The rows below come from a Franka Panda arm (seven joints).
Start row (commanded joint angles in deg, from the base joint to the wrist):
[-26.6 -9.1 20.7 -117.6 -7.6 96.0 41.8]
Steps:
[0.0 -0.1 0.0 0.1 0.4 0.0 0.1]
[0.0 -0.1 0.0 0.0 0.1 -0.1 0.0]
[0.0 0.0 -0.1 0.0 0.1 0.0 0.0]
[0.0 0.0 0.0 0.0 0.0 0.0 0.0]
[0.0 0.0 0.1 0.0 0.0 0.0 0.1]
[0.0 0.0 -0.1 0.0 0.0 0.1 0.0]
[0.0 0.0 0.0 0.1 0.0 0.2 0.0]
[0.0 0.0 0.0 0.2 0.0 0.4 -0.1]
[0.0 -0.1 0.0 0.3 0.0 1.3 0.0]
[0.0 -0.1 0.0 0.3 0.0 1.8 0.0]
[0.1 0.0 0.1 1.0 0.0 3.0 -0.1]
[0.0 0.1 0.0 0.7 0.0 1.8 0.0]
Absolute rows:
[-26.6 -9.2 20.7 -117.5 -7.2 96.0 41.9]
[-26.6 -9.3 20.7 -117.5 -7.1 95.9 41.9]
[-26.6 -9.3 20.6 -117.5 -7.0 95.9 41.9]
[-26.6 -9.3 20.6 -117.5 -7.0 95.9 41.9]
[-26.6 -9.3 20.7 -117.5 -7.0 95.9 42.0]
[-26.6 -9.3 20.6 -117.5 -7.0 96.0 42.0]
[-26.6 -9.3 20.6 -117.4 -7.0 96.2 42.0]
[-26.6 -9.3 20.6 -117.2 -7.0 96.6 41.9]
[-26.6 -9.4 20.6 -116.9 -7.0 97.9 41.9]
[-26.6 -9.5 20.6 -116.6 -7.0 99.7 41.9]
[-26.5 -9.5 20.7 -115.6 -7.0 102.7 41.8]
[-26.5 -9.4 20.7 -114.9 -7.0 104.5 41.8]

